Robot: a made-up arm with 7 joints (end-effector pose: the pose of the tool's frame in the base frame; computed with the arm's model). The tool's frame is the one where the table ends.
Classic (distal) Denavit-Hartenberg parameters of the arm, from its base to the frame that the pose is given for. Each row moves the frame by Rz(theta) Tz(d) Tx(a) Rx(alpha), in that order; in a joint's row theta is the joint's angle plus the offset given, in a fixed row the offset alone. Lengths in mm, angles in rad.
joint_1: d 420  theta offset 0  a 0  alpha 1.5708
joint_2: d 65  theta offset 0  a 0  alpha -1.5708
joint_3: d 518  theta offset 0  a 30  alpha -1.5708
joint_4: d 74  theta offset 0  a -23  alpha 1.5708
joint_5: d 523  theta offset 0  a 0  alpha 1.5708
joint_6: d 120  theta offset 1.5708  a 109  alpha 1.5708
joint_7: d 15  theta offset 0  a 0  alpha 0
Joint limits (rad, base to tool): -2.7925..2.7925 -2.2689..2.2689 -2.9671..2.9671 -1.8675..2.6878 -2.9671..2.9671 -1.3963..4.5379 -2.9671..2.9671
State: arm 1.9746 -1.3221 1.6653 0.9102 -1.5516 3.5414 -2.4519
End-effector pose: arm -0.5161 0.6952 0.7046 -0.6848 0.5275 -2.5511
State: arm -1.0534 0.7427 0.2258 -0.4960 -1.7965 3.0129 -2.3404
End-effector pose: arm -0.3895 0.6778 0.8169 -1.6429 -1.0873 -2.1613
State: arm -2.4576 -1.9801 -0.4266 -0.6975 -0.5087 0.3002 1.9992
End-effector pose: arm -0.7335 -0.7285 0.4303 -1.0278 -1.8709 0.4830
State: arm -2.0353 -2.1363 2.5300 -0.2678 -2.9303 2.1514 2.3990
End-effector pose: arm -0.6324 -0.6670 -0.0411 0.9888 2.2462 -1.9048
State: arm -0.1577 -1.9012 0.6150 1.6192 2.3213 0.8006 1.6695
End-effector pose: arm 0.2674 0.3497 -0.1340 -1.6163 -1.9189 -1.5449
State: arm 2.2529 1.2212 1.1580 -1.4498 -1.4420 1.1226 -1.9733
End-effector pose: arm 0.7447 -0.0837 0.2265 -1.6156 0.2874 -1.3570
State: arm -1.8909 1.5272 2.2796 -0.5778 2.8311 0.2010 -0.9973
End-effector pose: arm -0.0596 1.1321 0.5192 -0.0891 -1.2273 0.2469
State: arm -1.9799 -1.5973 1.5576 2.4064 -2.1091 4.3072 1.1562
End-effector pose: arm 0.2586 -0.4285 0.4607 0.9604 -0.8776 -1.0544
